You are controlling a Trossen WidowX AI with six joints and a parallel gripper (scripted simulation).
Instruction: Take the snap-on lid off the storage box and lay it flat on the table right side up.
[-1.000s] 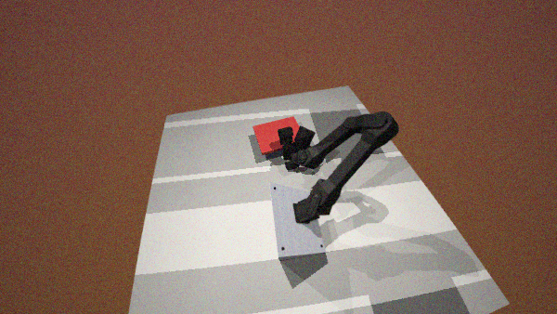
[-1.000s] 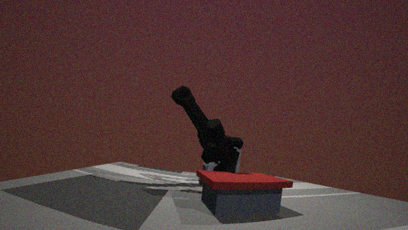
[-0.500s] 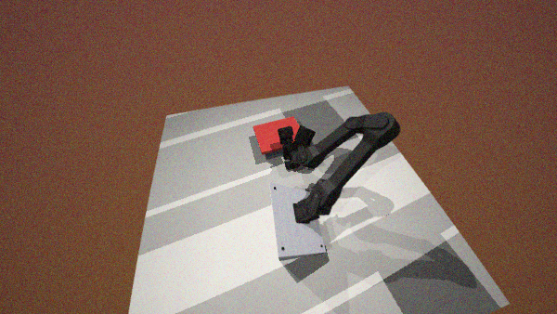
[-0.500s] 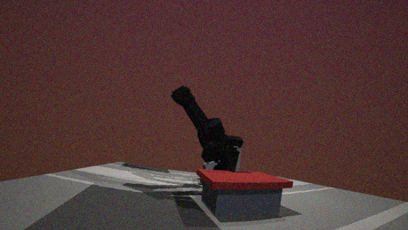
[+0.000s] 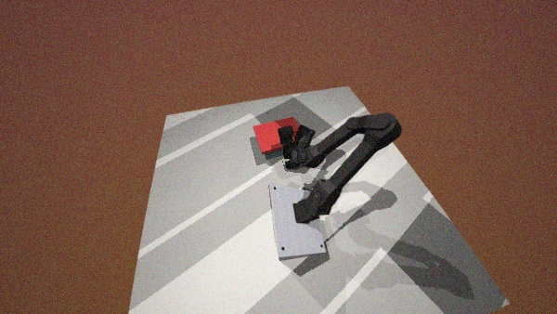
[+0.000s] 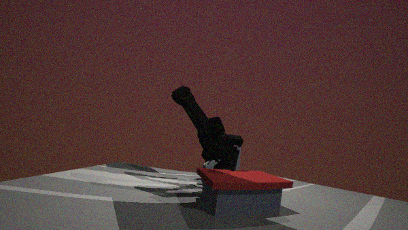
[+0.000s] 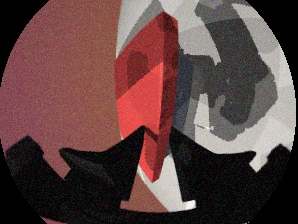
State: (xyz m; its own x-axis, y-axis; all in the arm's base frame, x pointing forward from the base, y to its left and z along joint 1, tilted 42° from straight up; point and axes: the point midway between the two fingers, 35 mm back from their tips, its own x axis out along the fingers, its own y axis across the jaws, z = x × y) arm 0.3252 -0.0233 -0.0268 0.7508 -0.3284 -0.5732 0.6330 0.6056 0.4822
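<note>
Right now my gripper tip is 80 mm short of the lid and 20 mm to the right of it. From my gripper tip the other things lie so: storage box 80 mm ahead, 50 mm below, 20 mm to the left.
</note>
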